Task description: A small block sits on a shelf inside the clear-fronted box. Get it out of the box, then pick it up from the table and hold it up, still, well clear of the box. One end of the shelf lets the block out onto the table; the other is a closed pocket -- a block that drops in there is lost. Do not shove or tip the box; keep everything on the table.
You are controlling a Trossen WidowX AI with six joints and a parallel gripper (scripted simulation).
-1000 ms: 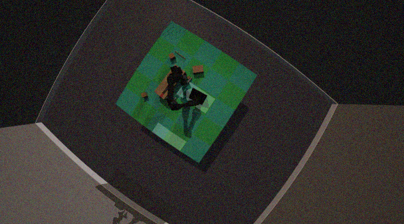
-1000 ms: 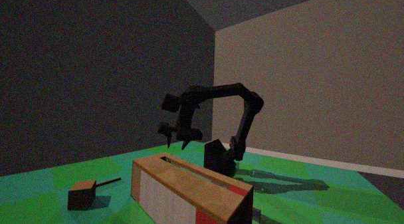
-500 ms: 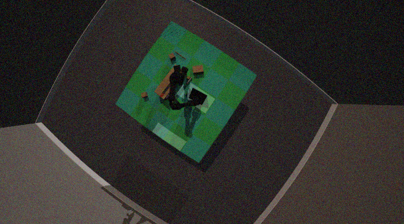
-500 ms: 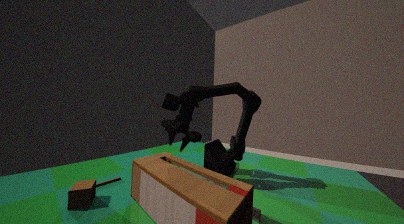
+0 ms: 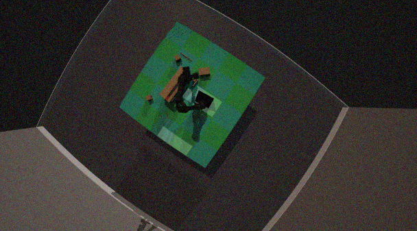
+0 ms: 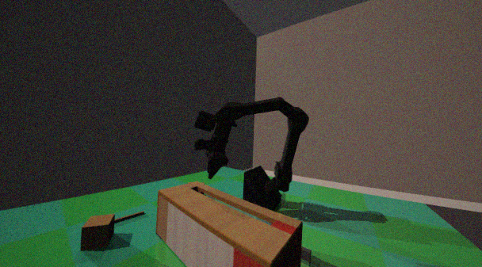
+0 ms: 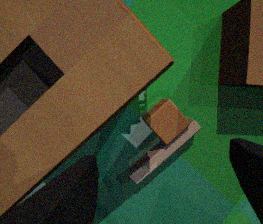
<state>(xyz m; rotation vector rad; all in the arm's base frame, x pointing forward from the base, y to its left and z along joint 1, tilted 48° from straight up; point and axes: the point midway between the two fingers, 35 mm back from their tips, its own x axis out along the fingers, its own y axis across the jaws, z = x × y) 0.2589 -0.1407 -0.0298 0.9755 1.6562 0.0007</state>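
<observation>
Now: the orange block 14 cm below my gripper tip, 2 cm to the right of it and 2 cm behind it. Round my gripper tip: thin stick 23 cm ahead, 19 cm to the right, 15 cm below.
</observation>
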